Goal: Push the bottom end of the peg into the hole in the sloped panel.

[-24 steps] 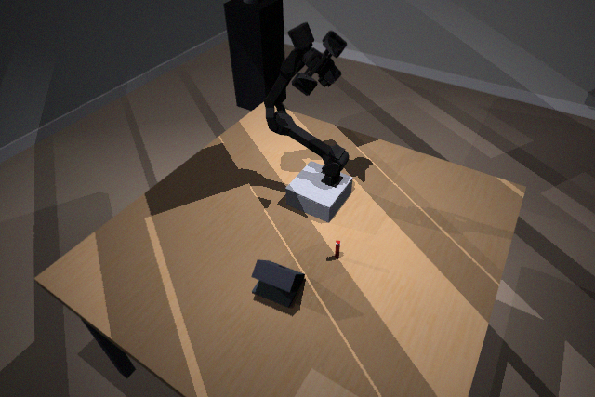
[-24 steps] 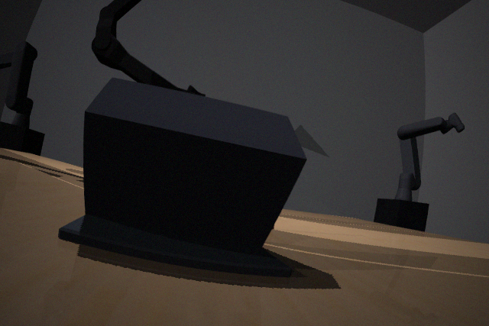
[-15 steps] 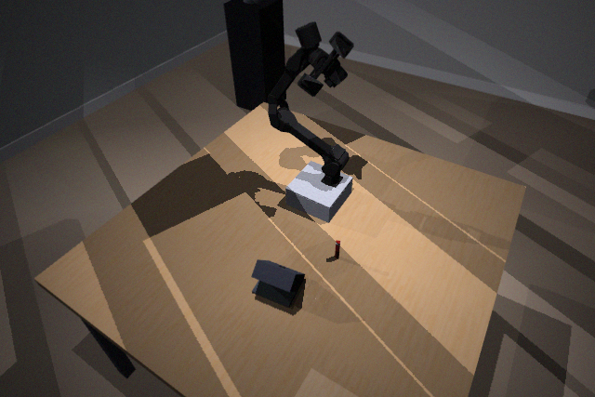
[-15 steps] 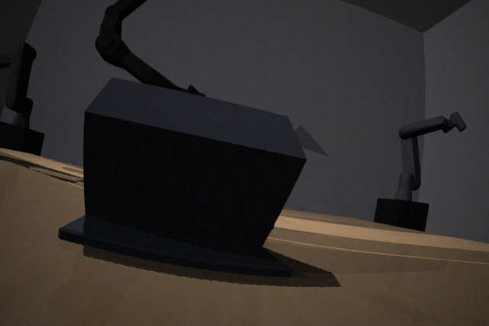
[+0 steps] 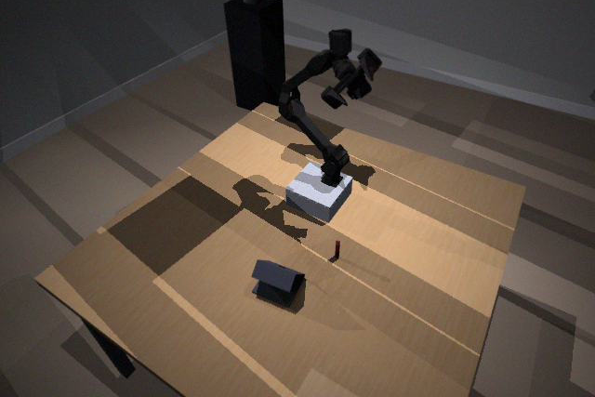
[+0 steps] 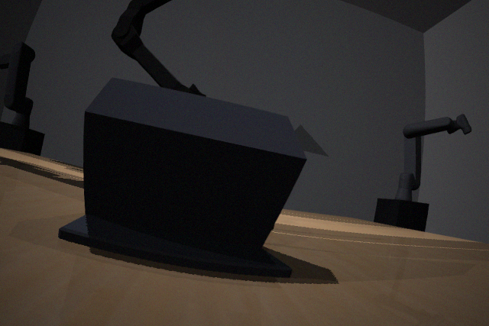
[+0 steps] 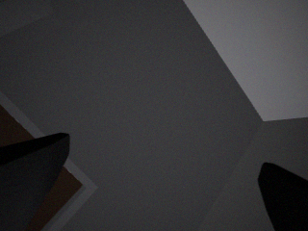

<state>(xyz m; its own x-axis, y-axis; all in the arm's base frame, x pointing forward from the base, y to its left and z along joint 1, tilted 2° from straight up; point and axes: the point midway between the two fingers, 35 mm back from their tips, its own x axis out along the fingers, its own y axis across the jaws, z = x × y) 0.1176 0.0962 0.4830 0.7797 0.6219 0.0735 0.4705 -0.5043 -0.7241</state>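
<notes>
My gripper tip is 51 cm above the peg, 11 cm short of it and 2 cm to the right of it. Round my gripper tip: sloped panel (52 cm below, 29 cm ahead, 9 cm to the right).
</notes>
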